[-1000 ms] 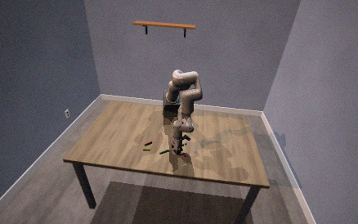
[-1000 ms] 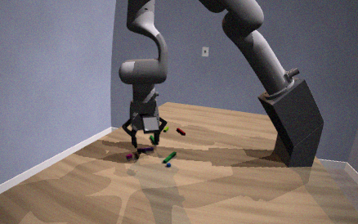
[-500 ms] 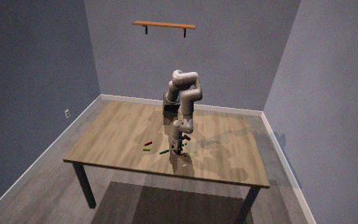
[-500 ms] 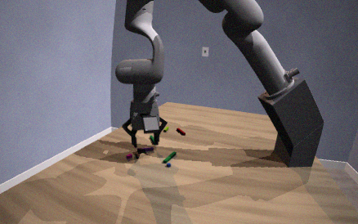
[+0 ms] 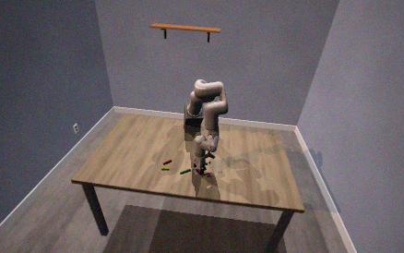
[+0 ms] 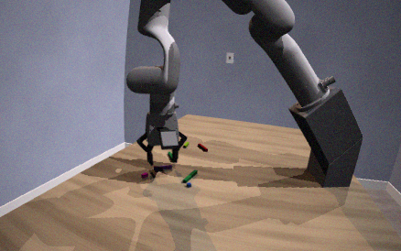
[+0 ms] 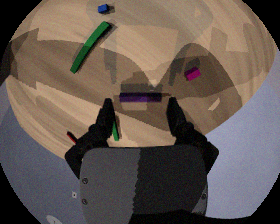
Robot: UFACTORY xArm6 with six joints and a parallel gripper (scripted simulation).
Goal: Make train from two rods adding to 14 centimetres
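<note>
My gripper is now 3 cm above the purple rod. Round my hand: magenta rod 8 cm to the left, 3 cm below, 1 cm ahead; then blue rod 13 cm behind, 4 cm to the left, 3 cm below; then lime rod 24 cm to the right, 7 cm ahead, 3 cm below.
</note>
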